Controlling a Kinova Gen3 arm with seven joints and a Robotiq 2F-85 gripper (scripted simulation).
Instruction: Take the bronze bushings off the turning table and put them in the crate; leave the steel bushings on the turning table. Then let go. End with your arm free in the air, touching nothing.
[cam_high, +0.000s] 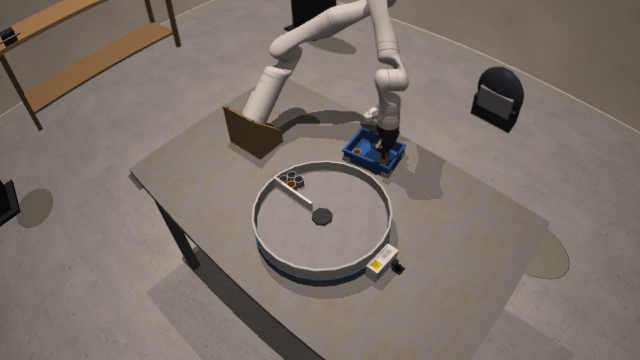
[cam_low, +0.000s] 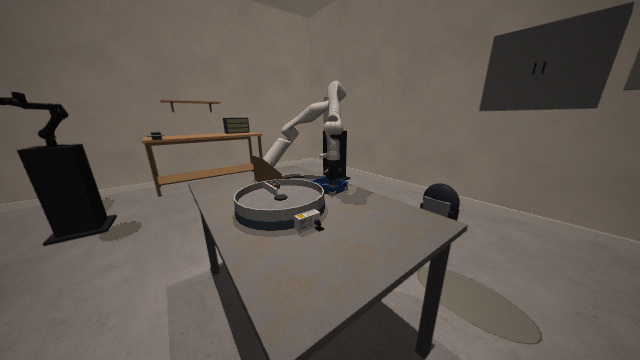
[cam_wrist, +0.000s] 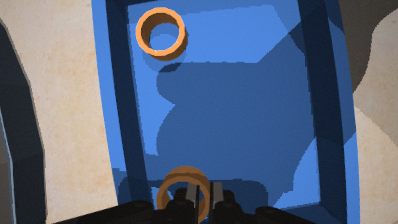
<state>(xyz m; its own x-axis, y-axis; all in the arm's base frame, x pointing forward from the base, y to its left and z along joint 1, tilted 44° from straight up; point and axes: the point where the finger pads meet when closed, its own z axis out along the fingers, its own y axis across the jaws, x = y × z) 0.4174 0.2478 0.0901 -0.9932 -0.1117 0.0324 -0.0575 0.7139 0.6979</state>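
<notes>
The blue crate lies 60 mm behind my hand, 30 mm below it and 10 mm to the left of it. From my hand the other things lie so: round turning table: 350 mm to the right, 40 mm ahead, 10 mm below.
</notes>
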